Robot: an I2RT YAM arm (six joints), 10 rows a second.
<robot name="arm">
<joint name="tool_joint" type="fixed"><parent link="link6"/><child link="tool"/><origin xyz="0 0 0" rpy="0 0 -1.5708"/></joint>
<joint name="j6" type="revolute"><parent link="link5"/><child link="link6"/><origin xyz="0.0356 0 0.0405" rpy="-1.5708 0 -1.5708"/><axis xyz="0 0 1"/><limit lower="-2.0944" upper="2.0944"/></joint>
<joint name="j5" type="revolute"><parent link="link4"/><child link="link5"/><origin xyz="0.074 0.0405 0.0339" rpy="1.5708 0 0"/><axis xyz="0 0 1"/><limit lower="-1.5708" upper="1.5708"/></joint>
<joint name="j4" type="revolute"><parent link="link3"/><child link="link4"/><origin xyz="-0.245 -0.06 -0.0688" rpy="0 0 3.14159"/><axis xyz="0 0 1"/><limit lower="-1.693" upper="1.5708"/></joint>
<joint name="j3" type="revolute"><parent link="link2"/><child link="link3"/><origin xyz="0.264 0 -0.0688" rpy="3.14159 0 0"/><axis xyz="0 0 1"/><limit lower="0" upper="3.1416"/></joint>
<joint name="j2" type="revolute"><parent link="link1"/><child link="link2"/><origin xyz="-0.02 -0.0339 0.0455" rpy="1.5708 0 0"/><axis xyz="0 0 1"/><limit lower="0" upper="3.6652"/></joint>
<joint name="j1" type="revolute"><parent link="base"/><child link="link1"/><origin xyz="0 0 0.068" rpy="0 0 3.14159"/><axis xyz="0 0 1"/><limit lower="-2.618" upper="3.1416"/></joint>
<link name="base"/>
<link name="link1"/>
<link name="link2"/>
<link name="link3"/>
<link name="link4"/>
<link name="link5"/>
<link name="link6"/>
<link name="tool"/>
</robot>
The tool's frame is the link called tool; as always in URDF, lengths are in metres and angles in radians.
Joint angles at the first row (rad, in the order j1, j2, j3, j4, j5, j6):
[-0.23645, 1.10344, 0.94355, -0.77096, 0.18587, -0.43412]
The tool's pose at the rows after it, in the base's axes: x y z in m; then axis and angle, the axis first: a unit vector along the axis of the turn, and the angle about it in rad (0 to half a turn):
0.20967 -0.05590 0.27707 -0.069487 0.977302 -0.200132 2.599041
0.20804 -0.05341 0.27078 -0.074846 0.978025 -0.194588 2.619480
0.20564 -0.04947 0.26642 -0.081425 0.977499 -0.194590 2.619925
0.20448 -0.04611 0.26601 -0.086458 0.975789 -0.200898 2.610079
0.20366 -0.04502 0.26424 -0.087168 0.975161 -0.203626 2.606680
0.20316 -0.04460 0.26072 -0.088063 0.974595 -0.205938 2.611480
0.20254 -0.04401 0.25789 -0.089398 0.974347 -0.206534 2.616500
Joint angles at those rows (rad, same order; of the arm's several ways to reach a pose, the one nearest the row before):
[-0.22791, 1.09678, 0.91838, -0.74554, 0.20024, -0.43719]
[-0.21833, 1.09537, 0.89886, -0.75158, 0.20019, -0.43571]
[-0.20162, 1.08178, 0.87496, -0.74336, 0.20616, -0.43415]
[-0.18458, 1.06931, 0.86367, -0.73252, 0.22083, -0.43387]
[-0.17908, 1.06306, 0.85227, -0.72296, 0.22729, -0.43263]
[-0.17641, 1.06151, 0.83817, -0.71352, 0.23394, -0.43370]
[-0.17354, 1.06001, 0.82729, -0.70873, 0.23752, -0.43417]

